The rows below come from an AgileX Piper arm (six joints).
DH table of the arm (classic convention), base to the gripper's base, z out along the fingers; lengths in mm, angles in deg. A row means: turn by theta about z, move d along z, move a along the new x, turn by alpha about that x. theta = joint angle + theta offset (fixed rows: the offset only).
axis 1: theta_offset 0, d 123, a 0, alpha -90
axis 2: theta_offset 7.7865, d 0, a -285, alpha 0
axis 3: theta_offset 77.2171, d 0, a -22, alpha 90
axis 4: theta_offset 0, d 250.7, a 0, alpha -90
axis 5: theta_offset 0, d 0, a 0, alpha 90
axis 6: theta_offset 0, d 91, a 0, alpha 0
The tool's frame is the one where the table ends.
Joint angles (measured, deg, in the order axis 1, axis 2, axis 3, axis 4, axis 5, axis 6), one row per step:
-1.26 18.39 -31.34 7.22 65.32 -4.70
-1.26 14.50 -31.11 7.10 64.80 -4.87
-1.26 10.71 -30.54 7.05 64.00 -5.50
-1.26 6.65 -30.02 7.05 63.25 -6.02
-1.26 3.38 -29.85 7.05 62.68 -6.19
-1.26 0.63 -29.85 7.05 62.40 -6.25
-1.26 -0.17 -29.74 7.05 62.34 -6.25
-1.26 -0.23 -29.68 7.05 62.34 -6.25
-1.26 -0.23 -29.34 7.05 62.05 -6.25
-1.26 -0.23 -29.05 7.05 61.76 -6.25
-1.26 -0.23 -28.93 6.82 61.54 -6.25
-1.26 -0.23 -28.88 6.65 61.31 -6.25
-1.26 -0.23 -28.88 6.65 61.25 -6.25
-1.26 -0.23 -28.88 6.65 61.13 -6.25
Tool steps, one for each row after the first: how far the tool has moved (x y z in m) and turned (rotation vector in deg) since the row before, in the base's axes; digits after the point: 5 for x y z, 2 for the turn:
-0.01000 0.00000 0.00158 -0.30 -4.19 0.02
-0.00908 0.00006 -0.00043 -0.57 -4.07 0.30
-0.00980 0.00015 -0.00071 -0.47 -4.33 0.23
-0.00825 0.00013 0.00017 -0.19 -3.68 0.03
-0.00738 0.00014 0.00022 -0.10 -3.03 0.00
-0.00194 0.00004 -0.00056 -0.01 -0.75 -0.01
-0.00004 0.00000 -0.00030 0.00 0.00 0.00
0.00092 -0.00005 -0.00122 0.02 0.05 -0.03
0.00081 -0.00004 -0.00098 0.02 0.00 -0.03
0.00042 -0.00035 -0.00030 -0.18 -0.09 -0.15
0.00028 -0.00026 0.00006 -0.13 -0.18 -0.12
0.00004 -0.00001 0.00008 0.00 -0.06 -0.01
0.00009 -0.00001 0.00017 0.01 -0.12 -0.01

